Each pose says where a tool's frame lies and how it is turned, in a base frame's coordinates. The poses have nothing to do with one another.
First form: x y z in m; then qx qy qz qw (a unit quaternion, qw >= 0).
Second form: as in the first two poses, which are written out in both.
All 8 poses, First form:
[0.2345 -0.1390 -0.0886 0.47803 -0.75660 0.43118 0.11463]
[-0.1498 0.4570 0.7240 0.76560 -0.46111 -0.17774 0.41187]
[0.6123 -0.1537 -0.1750 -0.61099 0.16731 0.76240 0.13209]
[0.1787 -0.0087 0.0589 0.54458 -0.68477 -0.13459 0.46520]
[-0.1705 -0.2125 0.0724 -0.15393 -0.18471 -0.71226 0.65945]
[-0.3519 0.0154 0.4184 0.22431 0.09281 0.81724 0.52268]
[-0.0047 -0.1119 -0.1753 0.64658 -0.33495 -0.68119 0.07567]
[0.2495 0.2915 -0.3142 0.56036 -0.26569 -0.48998 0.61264]
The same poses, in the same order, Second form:
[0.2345 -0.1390 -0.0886 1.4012 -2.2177 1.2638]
[-0.1498 0.4570 0.7240 1.9262 -1.1601 -0.4472]
[0.6123 -0.1537 -0.1750 -1.7731 0.4855 2.2125]
[0.1787 -0.0087 0.0589 1.3374 -1.6816 -0.3305]
[-0.1705 -0.2125 0.0724 -0.3484 -0.4181 -1.6120]
[-0.3519 0.0154 0.4184 0.5372 0.2223 1.9571]
[-0.0047 -0.1119 -0.1753 1.9389 -1.0044 -2.0427]
[0.2495 0.2915 -0.3142 1.2923 -0.6128 -1.1300]

